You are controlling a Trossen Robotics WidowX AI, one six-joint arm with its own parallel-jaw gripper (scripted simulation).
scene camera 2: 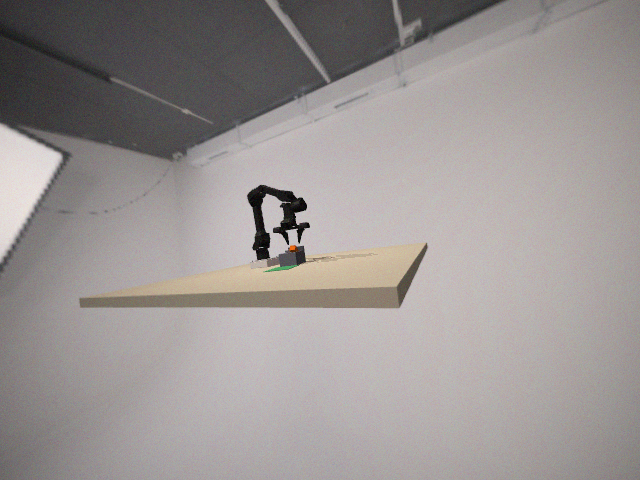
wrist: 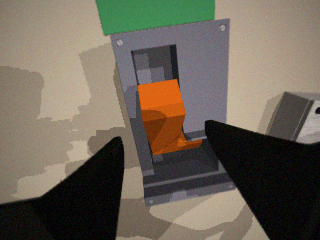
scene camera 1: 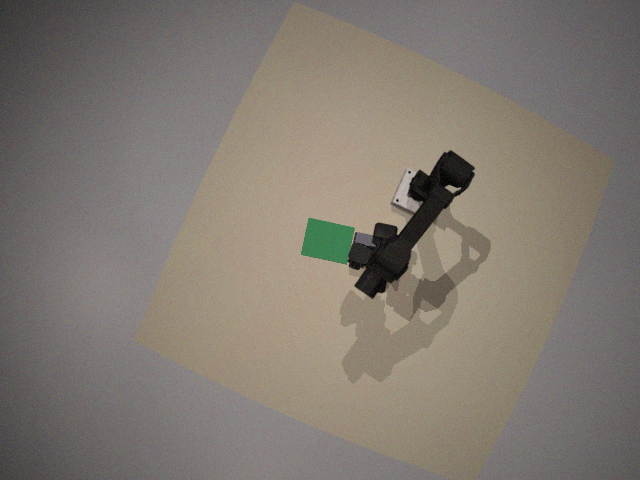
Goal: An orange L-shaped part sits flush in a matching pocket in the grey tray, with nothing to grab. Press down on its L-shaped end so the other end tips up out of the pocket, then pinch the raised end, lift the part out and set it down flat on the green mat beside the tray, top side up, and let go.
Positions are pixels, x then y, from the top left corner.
Scene:
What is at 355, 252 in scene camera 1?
My gripper.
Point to an orange L-shaped part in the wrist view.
At 163, 113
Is my gripper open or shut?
Open.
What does my gripper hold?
Nothing.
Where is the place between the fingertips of my gripper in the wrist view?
164, 134

